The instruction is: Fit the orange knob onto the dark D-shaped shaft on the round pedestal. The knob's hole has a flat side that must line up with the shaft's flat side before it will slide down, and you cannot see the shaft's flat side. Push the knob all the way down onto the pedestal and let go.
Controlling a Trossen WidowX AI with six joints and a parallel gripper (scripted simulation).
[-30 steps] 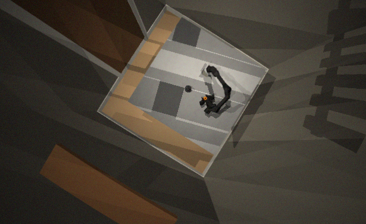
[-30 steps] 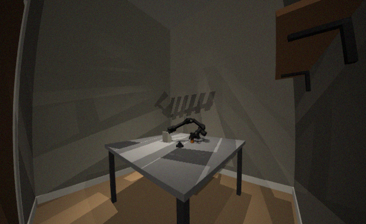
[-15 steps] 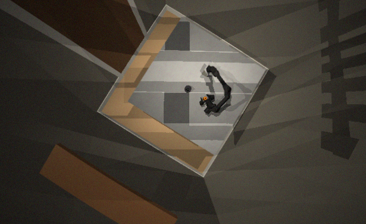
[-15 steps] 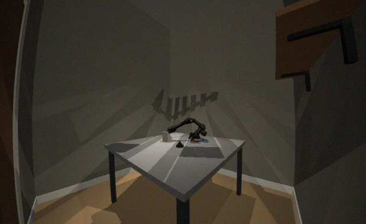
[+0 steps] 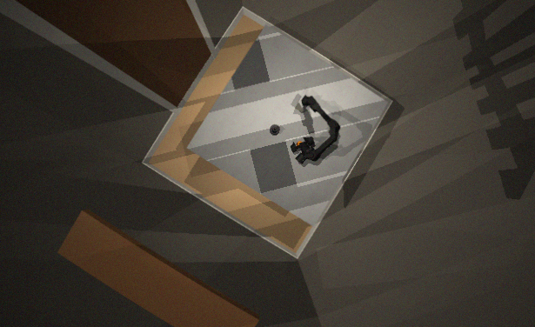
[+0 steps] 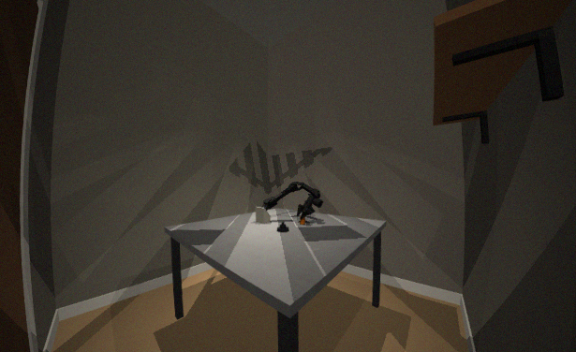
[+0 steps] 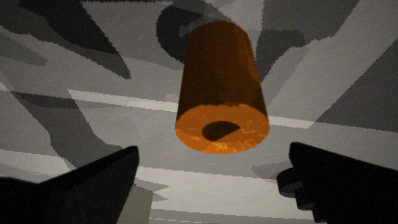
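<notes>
My gripper tip is 3 cm to the right of the orange knob, 2 cm short of it and 2 cm above it. Also, from my gripper tip: dark round pedestal (22 cm to the right, 4 cm ahead, 2 cm below).
</notes>
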